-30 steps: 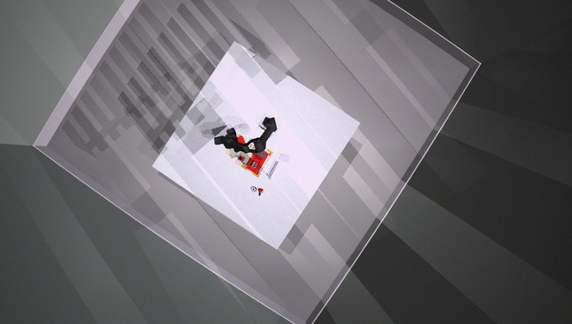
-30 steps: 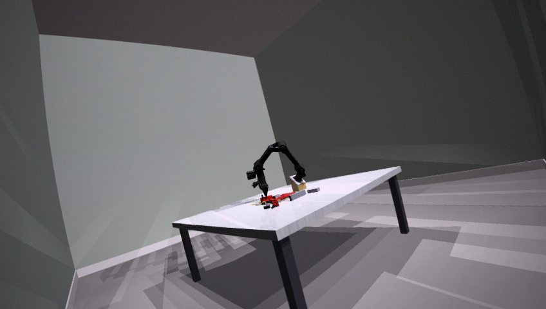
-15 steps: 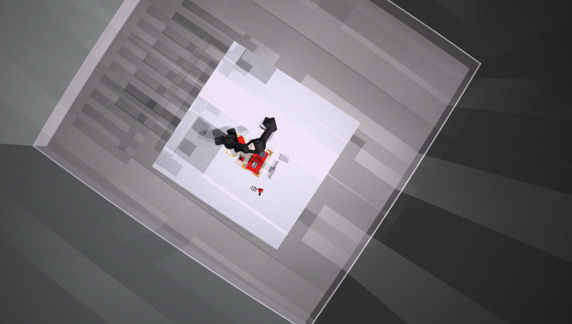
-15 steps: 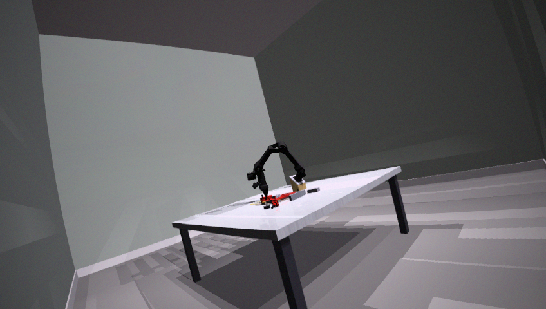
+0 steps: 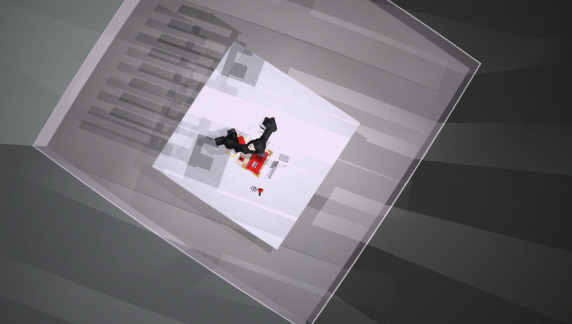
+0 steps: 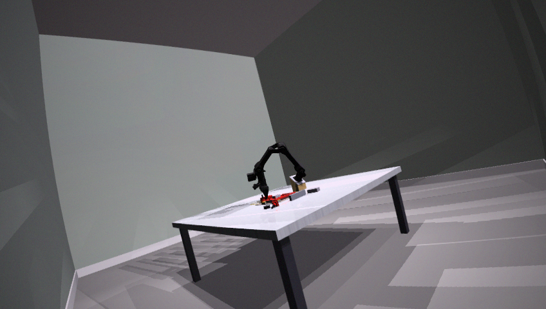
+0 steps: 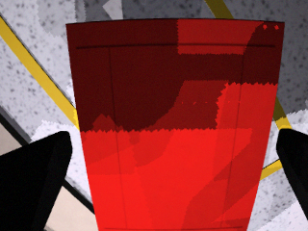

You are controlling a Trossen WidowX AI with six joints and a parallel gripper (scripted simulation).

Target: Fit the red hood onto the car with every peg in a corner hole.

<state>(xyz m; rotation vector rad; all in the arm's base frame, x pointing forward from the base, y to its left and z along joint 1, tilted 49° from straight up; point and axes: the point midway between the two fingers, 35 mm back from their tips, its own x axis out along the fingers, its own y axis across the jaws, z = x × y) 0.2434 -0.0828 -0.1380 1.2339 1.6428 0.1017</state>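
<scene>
Now: the red hood right at my gripper tip. Round my gripper tip: wheel (300 mm ahead, 290 mm to the left); then grey bar (370 mm to the left, 80 mm ahead); then jig (190 mm to the left, 70 mm ahead).
</scene>
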